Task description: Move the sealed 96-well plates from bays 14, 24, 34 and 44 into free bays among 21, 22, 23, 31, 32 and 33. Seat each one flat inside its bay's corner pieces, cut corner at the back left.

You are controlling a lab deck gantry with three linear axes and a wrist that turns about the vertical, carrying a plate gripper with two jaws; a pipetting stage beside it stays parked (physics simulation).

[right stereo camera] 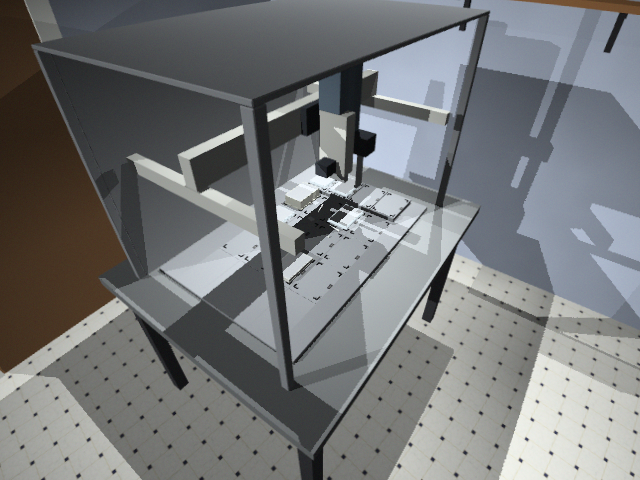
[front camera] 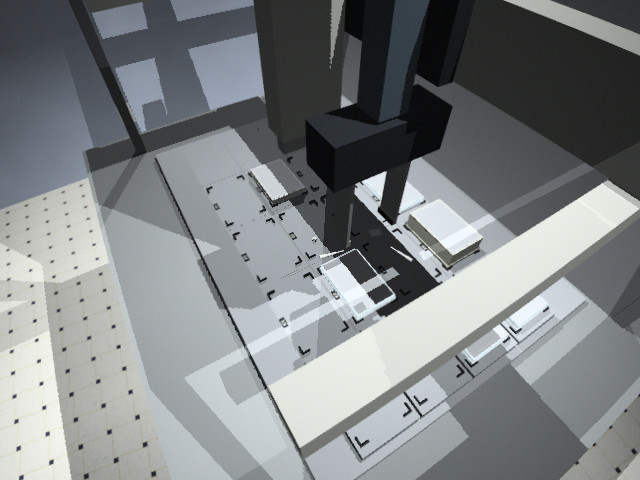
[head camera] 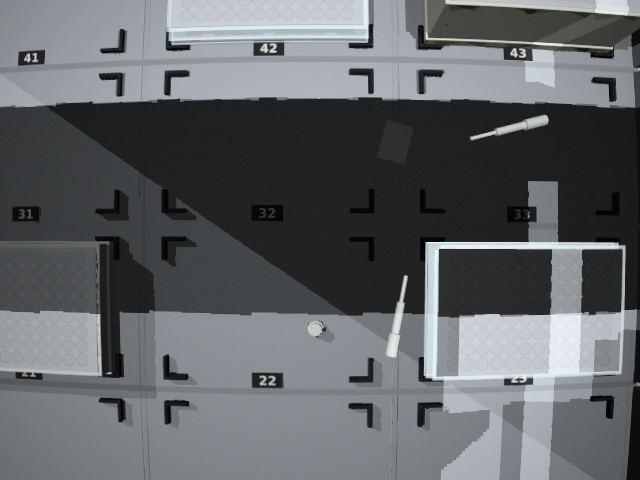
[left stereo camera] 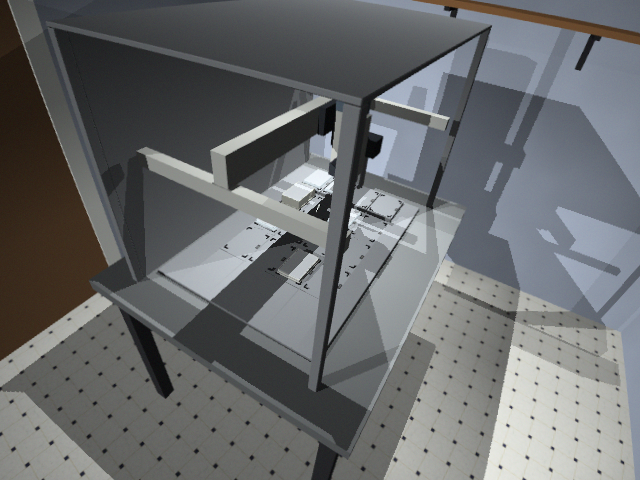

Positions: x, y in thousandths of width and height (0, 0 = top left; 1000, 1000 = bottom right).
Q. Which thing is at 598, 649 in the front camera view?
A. A bay 23.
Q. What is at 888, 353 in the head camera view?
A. A bay 33.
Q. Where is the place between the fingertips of my gripper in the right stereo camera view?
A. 543, 380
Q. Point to a bay 22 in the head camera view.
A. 357, 630
